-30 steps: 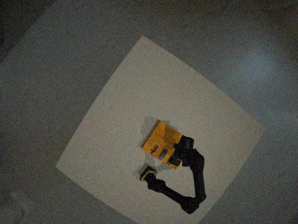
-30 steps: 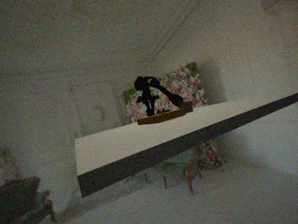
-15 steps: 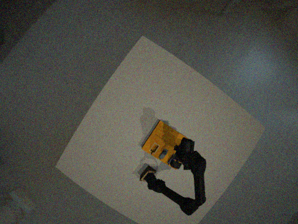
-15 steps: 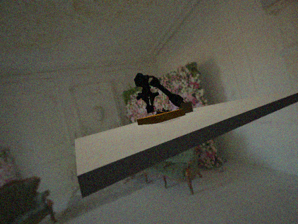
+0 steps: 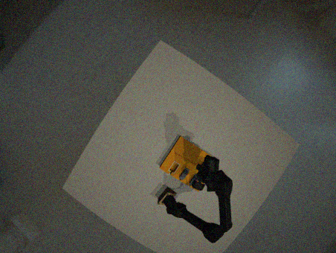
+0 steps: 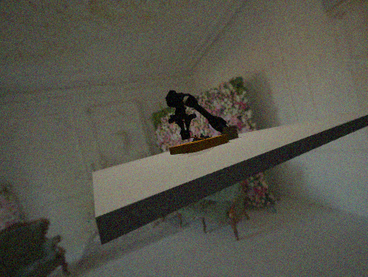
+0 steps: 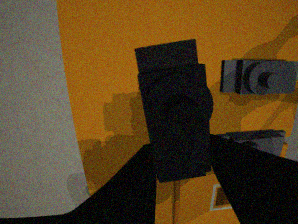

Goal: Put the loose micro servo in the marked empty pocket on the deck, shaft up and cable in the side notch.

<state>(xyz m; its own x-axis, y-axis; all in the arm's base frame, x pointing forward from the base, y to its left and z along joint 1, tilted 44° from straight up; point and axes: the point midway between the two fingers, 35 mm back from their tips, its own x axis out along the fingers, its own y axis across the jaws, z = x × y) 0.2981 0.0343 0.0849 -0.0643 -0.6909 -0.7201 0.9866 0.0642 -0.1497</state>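
Now: the orange deck 10 mm ahead of my gripper tip, 40 mm to the left of it and 100 mm below it.
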